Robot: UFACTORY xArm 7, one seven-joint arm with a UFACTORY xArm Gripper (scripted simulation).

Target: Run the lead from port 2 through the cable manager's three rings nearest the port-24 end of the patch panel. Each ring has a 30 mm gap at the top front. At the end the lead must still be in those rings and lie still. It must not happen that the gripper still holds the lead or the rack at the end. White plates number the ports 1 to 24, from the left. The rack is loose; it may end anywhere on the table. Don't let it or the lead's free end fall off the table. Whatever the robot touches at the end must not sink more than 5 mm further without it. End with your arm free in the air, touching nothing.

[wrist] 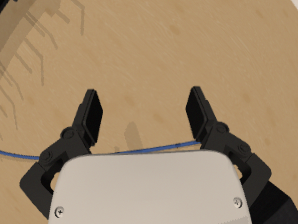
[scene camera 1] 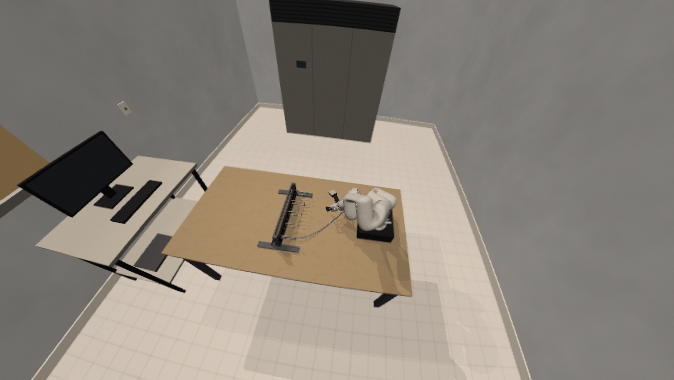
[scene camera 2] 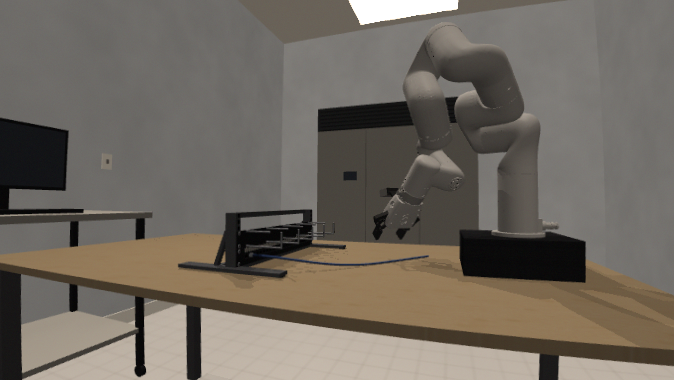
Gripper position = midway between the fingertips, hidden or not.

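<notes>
There's a black rack (scene camera 2: 233, 239) that I can see, and my own gripper (wrist: 144, 98) is visible too.
</notes>
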